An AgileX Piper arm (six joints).
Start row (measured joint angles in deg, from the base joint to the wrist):
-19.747, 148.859, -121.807, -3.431, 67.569, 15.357
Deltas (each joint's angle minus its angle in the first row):
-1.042, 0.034, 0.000, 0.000, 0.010, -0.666
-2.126, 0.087, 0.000, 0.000, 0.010, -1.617
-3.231, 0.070, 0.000, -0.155, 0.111, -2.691
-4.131, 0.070, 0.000, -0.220, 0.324, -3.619
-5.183, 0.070, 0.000, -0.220, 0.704, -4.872
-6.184, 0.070, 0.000, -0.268, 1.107, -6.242
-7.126, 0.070, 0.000, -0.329, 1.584, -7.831
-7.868, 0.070, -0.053, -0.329, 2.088, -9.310
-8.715, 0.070, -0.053, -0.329, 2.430, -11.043
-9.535, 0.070, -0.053, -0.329, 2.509, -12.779
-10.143, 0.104, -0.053, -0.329, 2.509, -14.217
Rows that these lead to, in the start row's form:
-20.789, 148.893, -121.807, -3.431, 67.579, 14.691
-21.873, 148.946, -121.807, -3.431, 67.579, 13.740
-22.978, 148.929, -121.807, -3.586, 67.680, 12.666
-23.878, 148.929, -121.807, -3.651, 67.893, 11.738
-24.930, 148.929, -121.807, -3.651, 68.273, 10.485
-25.931, 148.929, -121.807, -3.699, 68.676, 9.115
-26.873, 148.929, -121.807, -3.760, 69.153, 7.526
-27.615, 148.929, -121.860, -3.760, 69.657, 6.047
-28.462, 148.929, -121.860, -3.760, 69.999, 4.314
-29.282, 148.929, -121.860, -3.760, 70.078, 2.578
-29.890, 148.963, -121.860, -3.760, 70.078, 1.140

